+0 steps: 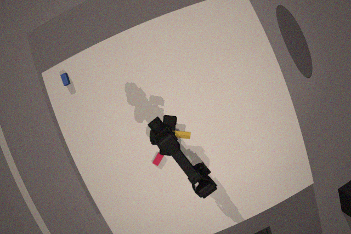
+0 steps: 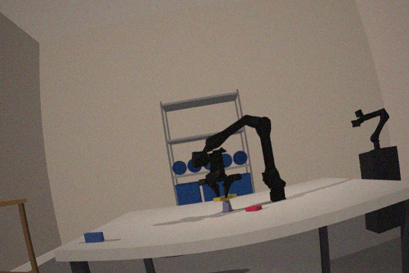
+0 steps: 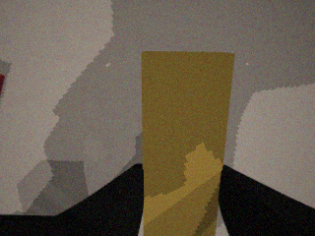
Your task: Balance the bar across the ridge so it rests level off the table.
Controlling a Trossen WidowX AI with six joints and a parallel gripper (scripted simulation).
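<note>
Right now my gripper tip is 10 mm past the yellow bar and 20 mm to the left of it. The rest, counted from my gripper tip: blue block: 480 mm ahead, 430 mm to the left, 50 mm below; then red block: 120 mm behind, 110 mm to the left, 60 mm below.
</note>
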